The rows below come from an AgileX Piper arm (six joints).
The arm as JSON. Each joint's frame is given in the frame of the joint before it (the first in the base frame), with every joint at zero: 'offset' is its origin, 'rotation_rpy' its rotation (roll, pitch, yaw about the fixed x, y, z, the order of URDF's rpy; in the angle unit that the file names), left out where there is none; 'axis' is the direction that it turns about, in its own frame. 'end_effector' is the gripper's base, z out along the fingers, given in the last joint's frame.
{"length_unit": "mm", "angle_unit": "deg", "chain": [
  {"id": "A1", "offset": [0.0, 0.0, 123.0], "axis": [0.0, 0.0, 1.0]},
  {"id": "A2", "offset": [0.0, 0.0, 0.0], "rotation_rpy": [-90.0, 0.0, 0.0], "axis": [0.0, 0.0, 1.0]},
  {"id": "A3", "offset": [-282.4, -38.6, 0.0], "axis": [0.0, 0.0, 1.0]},
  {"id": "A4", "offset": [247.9, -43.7, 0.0], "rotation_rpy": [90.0, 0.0, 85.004], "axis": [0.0, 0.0, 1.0]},
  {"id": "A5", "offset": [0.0, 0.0, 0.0], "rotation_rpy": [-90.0, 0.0, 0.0], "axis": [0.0, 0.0, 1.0]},
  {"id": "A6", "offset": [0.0, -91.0, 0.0], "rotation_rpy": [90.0, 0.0, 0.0], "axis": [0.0, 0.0, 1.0]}
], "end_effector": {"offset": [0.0, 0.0, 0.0]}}
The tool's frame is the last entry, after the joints.
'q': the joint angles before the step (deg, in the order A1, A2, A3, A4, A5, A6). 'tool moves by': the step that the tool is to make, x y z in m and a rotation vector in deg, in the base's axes. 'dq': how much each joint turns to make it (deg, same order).
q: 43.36 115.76 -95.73 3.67 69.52 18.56
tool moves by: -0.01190 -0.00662 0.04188 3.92 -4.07 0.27
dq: 0.48 -5.89 0.00 0.00 0.23 0.23
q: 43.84 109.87 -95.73 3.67 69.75 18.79
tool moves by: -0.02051 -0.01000 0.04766 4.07 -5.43 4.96
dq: 1.03 -7.02 0.00 0.11 0.54 -4.04
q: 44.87 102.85 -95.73 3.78 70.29 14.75
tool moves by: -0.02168 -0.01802 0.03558 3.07 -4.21 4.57
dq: 0.22 -6.96 1.78 0.77 0.35 -4.60
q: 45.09 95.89 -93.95 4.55 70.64 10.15
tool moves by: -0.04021 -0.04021 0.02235 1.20 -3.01 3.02
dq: 0.00 -11.93 9.01 0.04 0.19 -3.29
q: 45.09 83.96 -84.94 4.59 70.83 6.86
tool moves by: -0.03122 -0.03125 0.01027 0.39 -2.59 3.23
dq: 0.00 -8.94 6.35 0.00 0.75 -3.54
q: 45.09 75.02 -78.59 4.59 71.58 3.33
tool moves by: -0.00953 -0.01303 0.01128 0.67 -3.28 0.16
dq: 0.00 -3.38 0.57 -1.64 0.06 -0.50
